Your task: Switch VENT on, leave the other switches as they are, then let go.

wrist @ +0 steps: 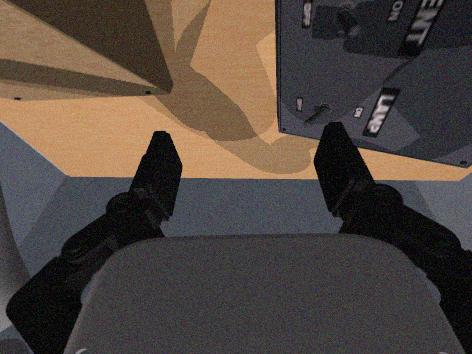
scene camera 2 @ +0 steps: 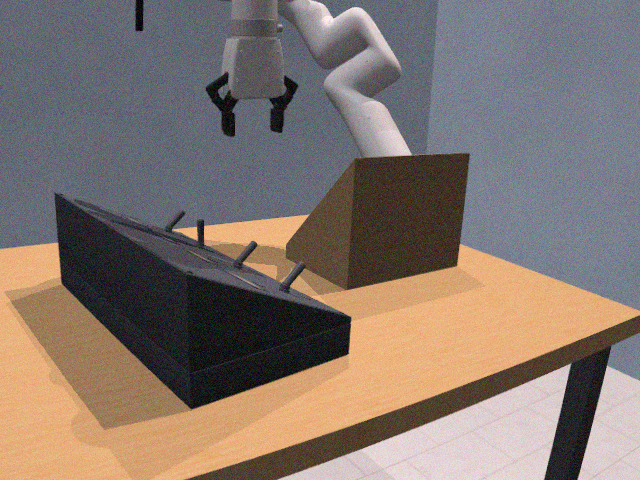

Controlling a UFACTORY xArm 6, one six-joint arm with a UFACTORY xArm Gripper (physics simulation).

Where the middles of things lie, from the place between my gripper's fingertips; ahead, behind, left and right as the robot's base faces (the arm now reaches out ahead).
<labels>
I see my gripper 20 cm above the dark sloped switch panel (scene camera 2: 207,326), 15 cm short of it and 10 cm to the right of it.
</labels>
